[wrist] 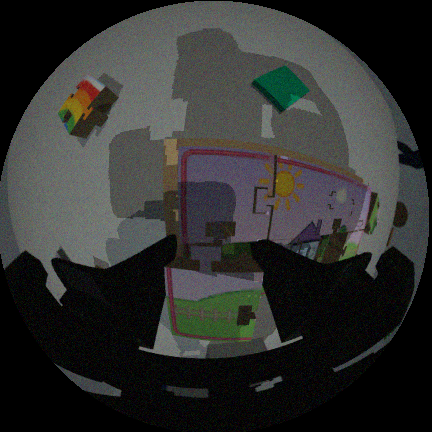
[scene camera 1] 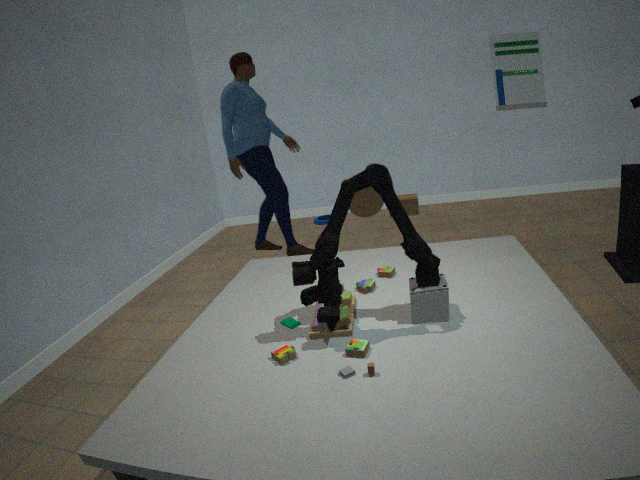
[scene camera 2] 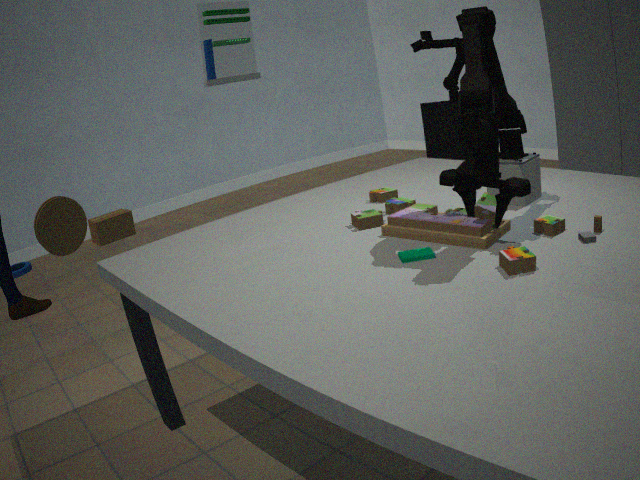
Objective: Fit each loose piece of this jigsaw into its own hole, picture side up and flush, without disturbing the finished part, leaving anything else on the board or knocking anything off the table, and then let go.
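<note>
My gripper (scene camera 1: 331, 326) (scene camera 2: 484, 219) (wrist: 213, 239) is shut on a jigsaw piece (wrist: 215, 305) with a fence, green hill and red border. It holds the piece picture side up at the end of the board (scene camera 1: 330, 334) (scene camera 2: 434, 238) (wrist: 171, 170); the underside and exact fit are hidden. The finished part (wrist: 310, 200) shows a sun and purple sky. A rainbow piece (scene camera 1: 283, 353) (scene camera 2: 517, 263) (wrist: 82, 107) lies off the board. Other loose pieces include a red-green one (scene camera 1: 357, 348) (scene camera 2: 549, 225), a purple-green one (scene camera 1: 365, 285), a far one (scene camera 1: 386, 270) (scene camera 2: 383, 194) and a green one (scene camera 2: 367, 219).
A green tile (scene camera 1: 290, 322) (scene camera 2: 416, 254) (wrist: 281, 89) lies beside the board. A grey block (scene camera 1: 346, 372) (scene camera 2: 586, 237) and a small wooden peg (scene camera 1: 371, 369) (scene camera 2: 597, 223) are near the red-green piece. The arm's grey base block (scene camera 1: 429, 304) stands on the table (scene camera 1: 439, 413) (scene camera 2: 310, 310).
</note>
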